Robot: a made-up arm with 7 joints.
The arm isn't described. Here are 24 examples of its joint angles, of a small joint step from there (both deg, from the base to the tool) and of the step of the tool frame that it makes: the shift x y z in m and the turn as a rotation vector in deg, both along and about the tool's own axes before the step.
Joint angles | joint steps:
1: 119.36 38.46 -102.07 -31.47 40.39 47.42 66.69 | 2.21 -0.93 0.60 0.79 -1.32 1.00 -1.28
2: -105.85 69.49 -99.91 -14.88 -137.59 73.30 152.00 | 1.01 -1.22 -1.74 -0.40 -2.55 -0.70 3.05
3: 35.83 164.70 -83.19 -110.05 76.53 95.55 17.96 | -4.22 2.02 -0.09 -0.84 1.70 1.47 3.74
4: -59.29 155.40 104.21 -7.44 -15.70 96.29 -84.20 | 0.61 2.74 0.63 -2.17 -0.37 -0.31 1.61
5: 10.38 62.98 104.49 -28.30 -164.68 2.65 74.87 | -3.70 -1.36 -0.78 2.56 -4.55 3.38 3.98
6: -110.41 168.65 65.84 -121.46 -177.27 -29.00 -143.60 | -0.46 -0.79 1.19 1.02 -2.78 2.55 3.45
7: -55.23 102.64 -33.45 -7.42 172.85 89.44 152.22 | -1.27 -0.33 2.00 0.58 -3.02 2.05 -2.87
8: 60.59 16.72 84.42 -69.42 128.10 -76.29 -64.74 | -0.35 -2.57 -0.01 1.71 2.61 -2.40 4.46
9: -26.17 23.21 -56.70 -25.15 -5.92 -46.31 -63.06 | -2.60 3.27 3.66 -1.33 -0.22 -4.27 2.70
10: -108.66 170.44 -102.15 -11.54 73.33 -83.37 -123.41 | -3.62 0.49 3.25 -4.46 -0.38 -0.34 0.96
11: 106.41 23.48 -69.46 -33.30 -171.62 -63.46 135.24 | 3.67 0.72 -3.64 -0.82 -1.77 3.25 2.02
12: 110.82 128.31 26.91 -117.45 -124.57 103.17 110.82 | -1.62 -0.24 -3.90 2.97 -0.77 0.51 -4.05
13: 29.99 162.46 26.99 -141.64 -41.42 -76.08 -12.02 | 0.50 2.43 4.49 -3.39 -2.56 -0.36 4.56
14: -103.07 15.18 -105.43 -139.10 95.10 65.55 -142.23 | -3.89 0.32 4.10 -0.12 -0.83 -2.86 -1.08
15: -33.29 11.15 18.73 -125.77 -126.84 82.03 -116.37 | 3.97 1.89 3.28 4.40 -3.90 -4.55 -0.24
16: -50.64 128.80 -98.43 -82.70 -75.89 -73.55 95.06 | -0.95 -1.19 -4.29 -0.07 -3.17 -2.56 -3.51
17: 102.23 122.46 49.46 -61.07 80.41 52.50 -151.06 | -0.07 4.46 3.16 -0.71 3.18 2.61 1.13
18: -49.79 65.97 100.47 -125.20 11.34 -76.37 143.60 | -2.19 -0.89 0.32 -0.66 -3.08 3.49 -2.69
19: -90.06 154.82 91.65 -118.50 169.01 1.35 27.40 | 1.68 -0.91 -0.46 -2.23 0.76 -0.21 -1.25
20: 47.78 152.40 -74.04 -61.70 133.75 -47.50 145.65 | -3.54 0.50 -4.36 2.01 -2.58 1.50 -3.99
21: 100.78 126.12 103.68 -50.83 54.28 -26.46 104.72 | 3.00 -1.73 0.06 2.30 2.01 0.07 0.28
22: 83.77 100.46 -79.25 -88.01 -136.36 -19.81 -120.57 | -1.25 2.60 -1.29 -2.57 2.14 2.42 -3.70
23: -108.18 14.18 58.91 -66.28 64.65 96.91 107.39 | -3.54 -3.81 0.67 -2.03 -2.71 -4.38 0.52
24: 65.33 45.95 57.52 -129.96 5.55 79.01 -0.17 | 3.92 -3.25 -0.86 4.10 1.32 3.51 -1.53
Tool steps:
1: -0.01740 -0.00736 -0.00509 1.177 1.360 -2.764
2: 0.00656 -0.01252 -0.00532 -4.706 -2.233 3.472
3: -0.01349 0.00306 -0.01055 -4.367 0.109 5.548
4: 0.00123 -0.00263 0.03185 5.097 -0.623 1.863
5: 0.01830 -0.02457 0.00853 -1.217 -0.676 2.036
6: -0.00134 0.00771 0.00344 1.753 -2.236 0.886
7: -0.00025 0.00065 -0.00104 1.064 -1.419 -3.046
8: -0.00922 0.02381 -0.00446 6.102 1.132 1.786
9: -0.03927 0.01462 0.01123 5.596 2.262 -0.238
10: 0.01989 0.00974 0.01759 -2.680 3.833 6.428
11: 0.01337 -0.03476 -0.01368 1.543 -0.718 -3.612
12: -0.00005 0.00832 0.01108 -3.120 0.926 -5.743
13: -0.01292 0.01826 0.00342 -5.258 -4.280 -1.058
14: -0.00106 0.00741 0.02576 -3.177 5.708 -2.746
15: 0.03392 -0.00828 -0.01244 3.956 10.133 -8.375
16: 0.00267 0.00274 -0.01587 -5.933 3.612 -4.943
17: -0.02168 0.03500 0.01917 4.438 -0.084 -0.405
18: -0.00550 -0.00378 -0.00037 4.049 -1.401 -5.786
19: -0.00302 0.01283 0.00477 1.055 0.834 1.345
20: 0.01422 -0.02100 0.01069 -0.532 -2.077 -7.957
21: 0.01420 0.01074 0.01860 3.737 -3.108 -0.238
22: 0.00154 0.00540 0.01495 -2.330 -0.842 -2.291
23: -0.01292 0.00836 -0.03493 -2.375 2.678 -0.907
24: -0.03007 -0.00129 -0.00462 -2.327 12.484 -2.951
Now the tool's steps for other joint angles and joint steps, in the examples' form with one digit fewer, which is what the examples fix.
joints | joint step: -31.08 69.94 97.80 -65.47 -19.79 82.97 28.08 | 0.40 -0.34 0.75 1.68 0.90 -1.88 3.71
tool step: -0.0024 0.0027 -0.0076 -0.64 0.56 3.67
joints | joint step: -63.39 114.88 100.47 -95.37 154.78 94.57 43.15 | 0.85 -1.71 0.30 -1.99 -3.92 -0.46 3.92
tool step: -0.0074 0.0070 -0.0018 2.92 -2.84 4.60
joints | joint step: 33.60 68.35 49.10 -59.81 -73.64 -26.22 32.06 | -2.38 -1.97 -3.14 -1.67 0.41 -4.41 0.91
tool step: 0.0171 -0.0154 -0.0090 -2.65 -6.76 2.34
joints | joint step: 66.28 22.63 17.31 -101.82 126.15 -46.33 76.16 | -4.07 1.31 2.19 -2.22 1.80 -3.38 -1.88
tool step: -0.0255 0.0165 -0.0163 -2.19 2.99 3.90
